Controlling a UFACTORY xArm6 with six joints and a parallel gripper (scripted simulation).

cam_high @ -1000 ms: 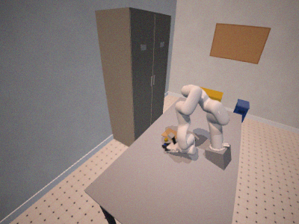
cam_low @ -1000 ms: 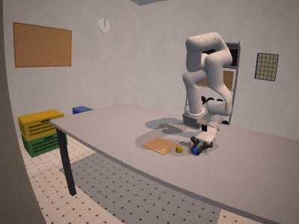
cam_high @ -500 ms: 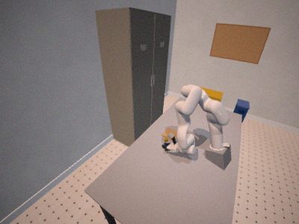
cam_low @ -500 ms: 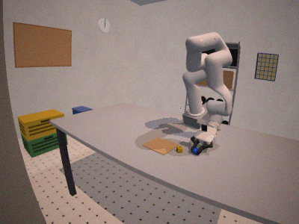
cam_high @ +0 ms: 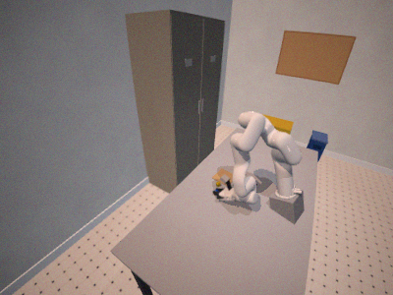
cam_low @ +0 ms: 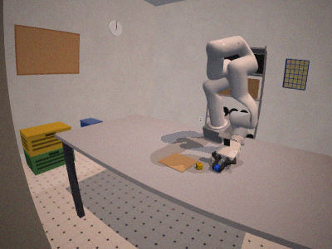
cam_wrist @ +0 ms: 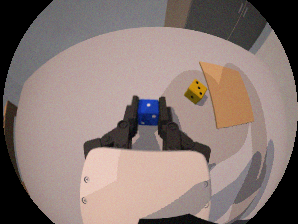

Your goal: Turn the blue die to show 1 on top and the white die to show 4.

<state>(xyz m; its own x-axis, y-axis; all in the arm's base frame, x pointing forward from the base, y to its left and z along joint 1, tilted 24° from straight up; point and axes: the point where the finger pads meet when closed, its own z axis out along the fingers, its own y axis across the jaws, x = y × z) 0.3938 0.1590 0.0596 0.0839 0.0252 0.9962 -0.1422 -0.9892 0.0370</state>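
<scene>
Right now my hand is 1 cm short of the blue die and 1 cm above it. From my hand the other things lie so: yellow die (3 cm ahead, 8 cm to the right, 1 cm below); then tan mat (3 cm ahead, 18 cm to the right, 2 cm below); then white die (6 cm behind, 4 cm to the right, 1 cm below).
</scene>
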